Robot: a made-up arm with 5 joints.
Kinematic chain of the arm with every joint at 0, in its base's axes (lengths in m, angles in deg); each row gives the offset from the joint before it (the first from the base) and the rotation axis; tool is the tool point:
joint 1: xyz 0 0 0.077 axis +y
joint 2: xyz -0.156 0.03 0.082 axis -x
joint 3: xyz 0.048 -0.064 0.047 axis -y
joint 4: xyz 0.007 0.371 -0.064 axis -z
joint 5: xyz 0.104 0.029 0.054 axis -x
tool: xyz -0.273 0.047 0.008
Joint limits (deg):
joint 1: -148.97..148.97
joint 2: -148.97..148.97
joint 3: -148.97..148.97
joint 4: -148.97..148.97
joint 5: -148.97..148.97
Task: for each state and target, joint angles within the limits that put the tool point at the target. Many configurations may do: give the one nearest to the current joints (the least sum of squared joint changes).
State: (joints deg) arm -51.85 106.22 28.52 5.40 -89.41
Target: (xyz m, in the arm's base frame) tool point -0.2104 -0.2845 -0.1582
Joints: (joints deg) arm -3.29 141.89 19.06 34.61 -67.56
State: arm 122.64 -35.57 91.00 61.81 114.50
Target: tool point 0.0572 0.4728 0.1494
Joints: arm 110.41 -1.01 70.78 48.43 119.81
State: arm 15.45 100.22 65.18 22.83 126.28
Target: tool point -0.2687 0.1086 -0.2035
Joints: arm 23.42 73.75 40.87 53.04 118.21
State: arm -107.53 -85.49 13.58 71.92 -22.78
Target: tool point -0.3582 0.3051 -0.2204
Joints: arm -128.09 -46.79 1.94 95.89 -17.48
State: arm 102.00 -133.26 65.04 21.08 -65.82
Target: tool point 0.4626 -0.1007 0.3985
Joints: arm 71.82 -102.80 54.66 54.56 -50.20
